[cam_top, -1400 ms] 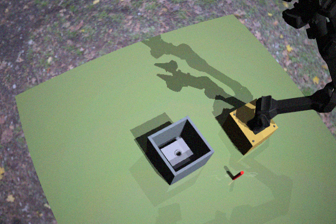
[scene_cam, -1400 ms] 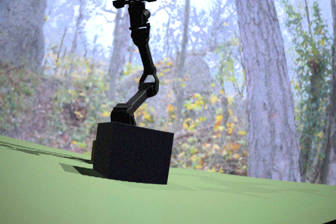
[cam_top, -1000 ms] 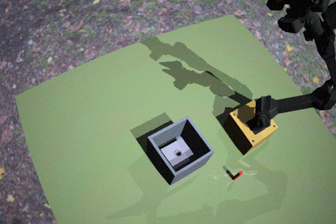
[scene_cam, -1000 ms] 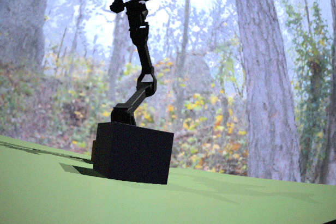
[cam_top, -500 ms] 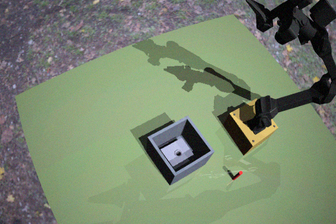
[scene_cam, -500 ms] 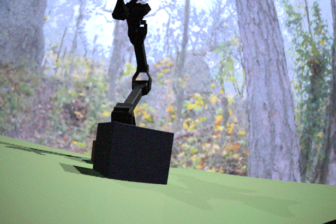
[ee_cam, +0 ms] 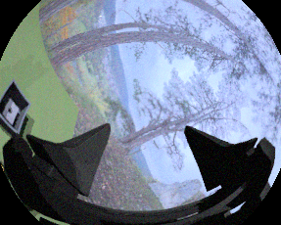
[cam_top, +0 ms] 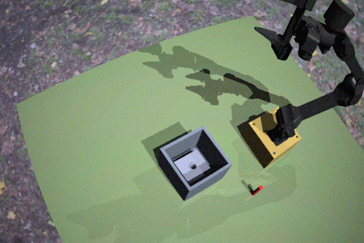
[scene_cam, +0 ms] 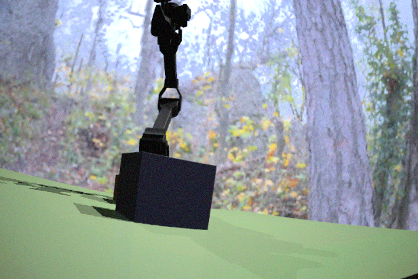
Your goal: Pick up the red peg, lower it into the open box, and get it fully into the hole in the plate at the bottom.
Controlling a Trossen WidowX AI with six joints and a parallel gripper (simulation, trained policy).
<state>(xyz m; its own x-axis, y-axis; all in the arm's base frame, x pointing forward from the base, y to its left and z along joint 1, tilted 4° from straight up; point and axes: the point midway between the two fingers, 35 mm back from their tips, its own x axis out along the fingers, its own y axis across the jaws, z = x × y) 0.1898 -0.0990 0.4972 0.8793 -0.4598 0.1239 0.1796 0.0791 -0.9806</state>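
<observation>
My gripper tip is now 30 mm past the red peg, 260 mm to the right of it and 560 mm above it. Also, from my gripper tip: grey plate: 130 mm ahead, 70 mm to the left, 560 mm below.
</observation>
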